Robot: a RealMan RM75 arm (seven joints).
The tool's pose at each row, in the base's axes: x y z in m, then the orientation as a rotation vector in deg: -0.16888, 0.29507, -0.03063, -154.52, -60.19, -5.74; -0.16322, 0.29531, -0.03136, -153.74, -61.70, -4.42; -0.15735, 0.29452, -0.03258, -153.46, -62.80, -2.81; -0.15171, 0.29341, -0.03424, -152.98, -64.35, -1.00; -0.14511, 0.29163, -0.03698, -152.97, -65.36, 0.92; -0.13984, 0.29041, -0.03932, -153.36, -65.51, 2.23; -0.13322, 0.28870, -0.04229, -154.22, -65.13, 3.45
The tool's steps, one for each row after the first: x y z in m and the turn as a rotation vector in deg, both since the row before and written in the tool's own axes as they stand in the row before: 0.00423, 0.00379, 0.00063, 0.61, -0.88, -1.03; 0.00356, 0.00484, 0.00073, 0.35, -1.15, -0.63; 0.00308, 0.00503, 0.00099, 0.41, -1.31, -0.95; 0.00311, 0.00646, 0.00170, 0.19, -1.42, -0.48; 0.00260, 0.00508, 0.00147, -0.05, -0.98, 0.12; 0.00318, 0.00650, 0.00179, -0.30, -0.96, 0.57
